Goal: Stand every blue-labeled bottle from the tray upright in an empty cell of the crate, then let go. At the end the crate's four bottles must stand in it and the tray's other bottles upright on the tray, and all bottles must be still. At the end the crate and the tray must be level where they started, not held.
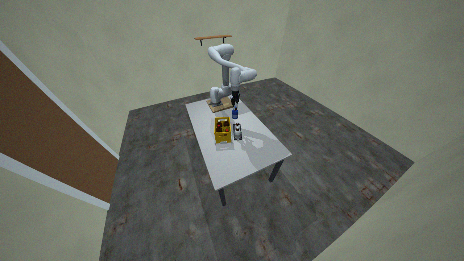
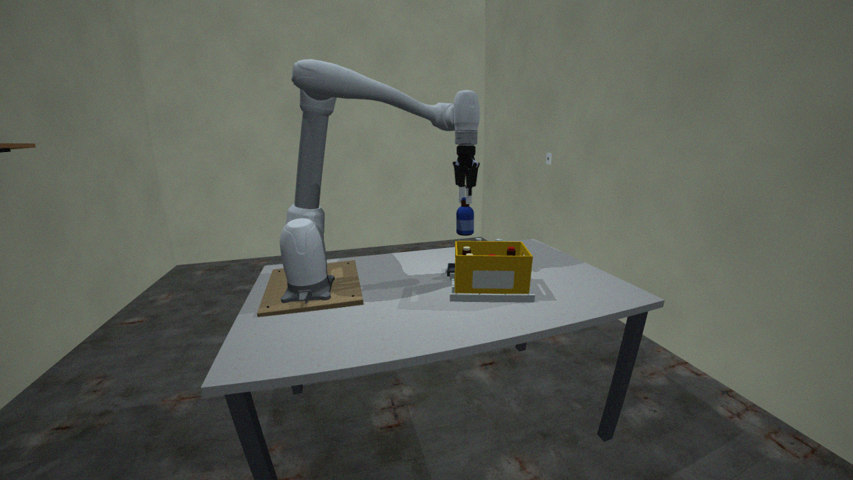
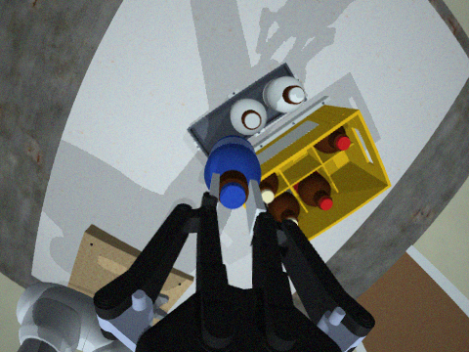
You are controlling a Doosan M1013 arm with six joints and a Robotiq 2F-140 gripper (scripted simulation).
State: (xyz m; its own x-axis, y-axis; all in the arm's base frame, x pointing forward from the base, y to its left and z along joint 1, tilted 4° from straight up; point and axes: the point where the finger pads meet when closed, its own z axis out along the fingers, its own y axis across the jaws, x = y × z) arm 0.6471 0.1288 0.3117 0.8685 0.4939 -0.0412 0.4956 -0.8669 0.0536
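My gripper is now 9 cm above the blue-labeled bottle. The rest, counted from my hand: yellow crate (6 cm ahead, 18 cm to the right, 27 cm below).
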